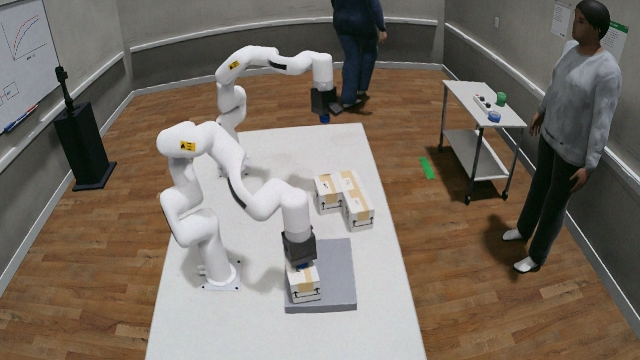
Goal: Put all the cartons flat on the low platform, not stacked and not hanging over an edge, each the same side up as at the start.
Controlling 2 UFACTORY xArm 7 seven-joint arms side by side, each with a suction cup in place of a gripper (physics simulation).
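My right gripper has its suction cup down on the top of a white carton with tan tape, and I take it as holding it. This carton is upright, at the left front part of the grey low platform, and looks level; any small gap under it cannot be made out. A smaller carton and a longer carton stand side by side on the table behind the platform, arrows up on their front faces. My left gripper is open, with nothing on its cup, high above the table's far part.
The white table carries both arm bases. A wheeled cart with small items stands to the right. One person stands at the right, another behind the table. A black stand is at the left.
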